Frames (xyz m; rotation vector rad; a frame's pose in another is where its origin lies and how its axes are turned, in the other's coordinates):
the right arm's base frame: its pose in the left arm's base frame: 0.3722 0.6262 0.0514 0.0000 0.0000 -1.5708
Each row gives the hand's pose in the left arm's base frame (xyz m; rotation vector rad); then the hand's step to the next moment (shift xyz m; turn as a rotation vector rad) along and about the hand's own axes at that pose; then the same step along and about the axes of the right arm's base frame.
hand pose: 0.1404 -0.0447 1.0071 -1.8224 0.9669 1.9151
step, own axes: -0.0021 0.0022 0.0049 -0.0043 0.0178 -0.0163
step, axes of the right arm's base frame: -0.0021 -0.0048 0.0024 0.0226 0.0012 0.0093
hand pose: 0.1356 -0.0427 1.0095 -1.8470 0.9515 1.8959
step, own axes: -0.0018 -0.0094 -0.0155 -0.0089 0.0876 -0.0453
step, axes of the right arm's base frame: 0.0030 0.0180 0.0005 0.0912 -0.0219 0.0317
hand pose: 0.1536 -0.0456 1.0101 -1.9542 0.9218 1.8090
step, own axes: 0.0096 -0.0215 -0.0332 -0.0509 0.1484 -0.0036
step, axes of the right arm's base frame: 0.0073 0.0391 -0.0086 0.0999 -0.0926 0.0779
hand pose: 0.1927 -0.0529 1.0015 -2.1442 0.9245 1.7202
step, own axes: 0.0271 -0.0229 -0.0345 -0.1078 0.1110 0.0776
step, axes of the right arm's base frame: 0.0100 0.0440 -0.0204 0.0081 -0.1399 0.1016
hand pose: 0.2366 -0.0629 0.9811 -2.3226 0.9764 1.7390
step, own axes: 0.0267 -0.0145 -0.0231 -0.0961 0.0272 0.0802
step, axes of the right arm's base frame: 0.0099 0.0310 -0.0199 -0.0544 -0.0960 0.0651
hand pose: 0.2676 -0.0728 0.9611 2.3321 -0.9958 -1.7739
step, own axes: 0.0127 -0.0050 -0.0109 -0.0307 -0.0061 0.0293
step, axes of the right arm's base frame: 0.0062 0.0136 -0.0091 -0.0303 -0.0271 0.0136
